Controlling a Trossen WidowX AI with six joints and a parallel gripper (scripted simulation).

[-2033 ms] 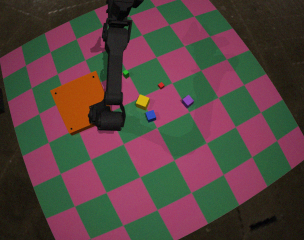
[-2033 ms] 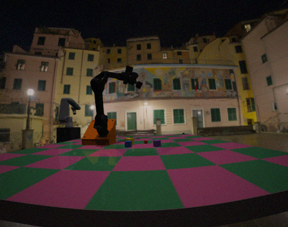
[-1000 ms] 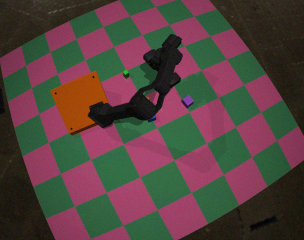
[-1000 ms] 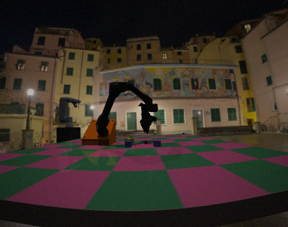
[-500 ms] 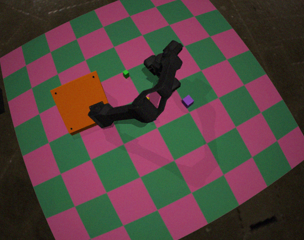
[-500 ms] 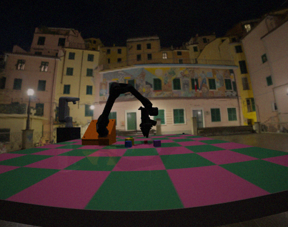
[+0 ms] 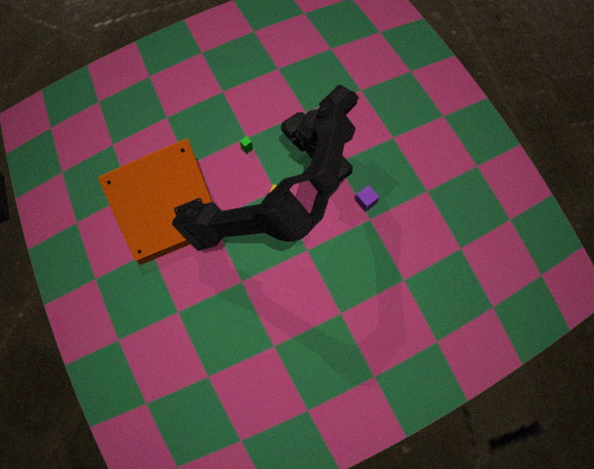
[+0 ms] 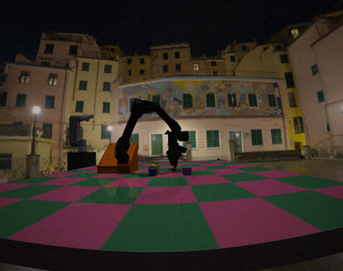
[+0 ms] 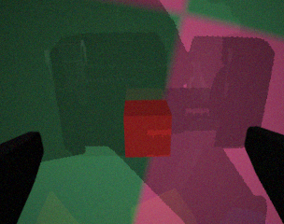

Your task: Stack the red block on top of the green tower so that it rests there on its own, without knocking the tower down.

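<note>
The red block lies 2 cm below my gripper tip. Round my gripper tip: blue block: 10 cm behind, 12 cm to the right, 1 cm below; then purple block: 8 cm ahead, 12 cm to the right, 1 cm below; then yellow block: 11 cm behind, 5 cm to the right.
</note>
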